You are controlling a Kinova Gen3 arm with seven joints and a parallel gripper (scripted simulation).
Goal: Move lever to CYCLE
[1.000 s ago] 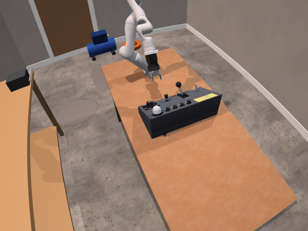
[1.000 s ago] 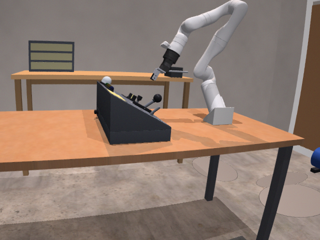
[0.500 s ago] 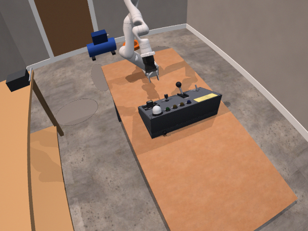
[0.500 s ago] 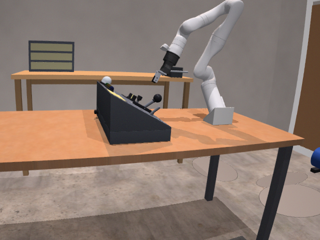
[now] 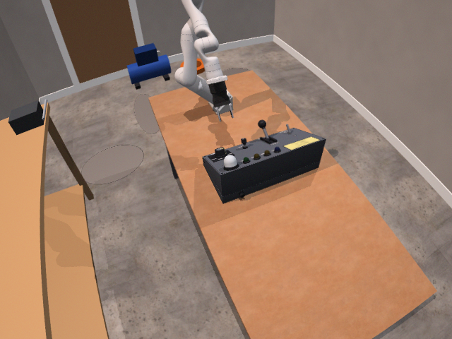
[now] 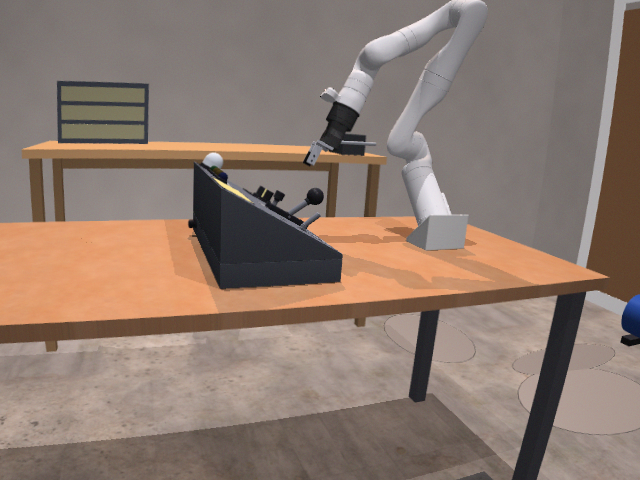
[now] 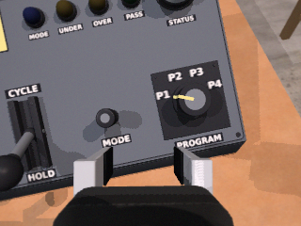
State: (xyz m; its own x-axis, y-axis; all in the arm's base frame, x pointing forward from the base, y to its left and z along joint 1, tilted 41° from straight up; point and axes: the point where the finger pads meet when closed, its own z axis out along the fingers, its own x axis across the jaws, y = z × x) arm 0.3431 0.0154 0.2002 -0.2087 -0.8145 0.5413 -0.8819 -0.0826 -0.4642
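Now: hand 160 mm to the right of the lever, 100 mm above it and 80 mm short of it. From my hand the other things lie so: program knob 110 mm below, 100 mm ahead, 70 mm to the right; then mode knob 100 mm below, 100 mm ahead, 40 mm to the left; then dark console 140 mm ahead, 130 mm below, 100 mm to the left.
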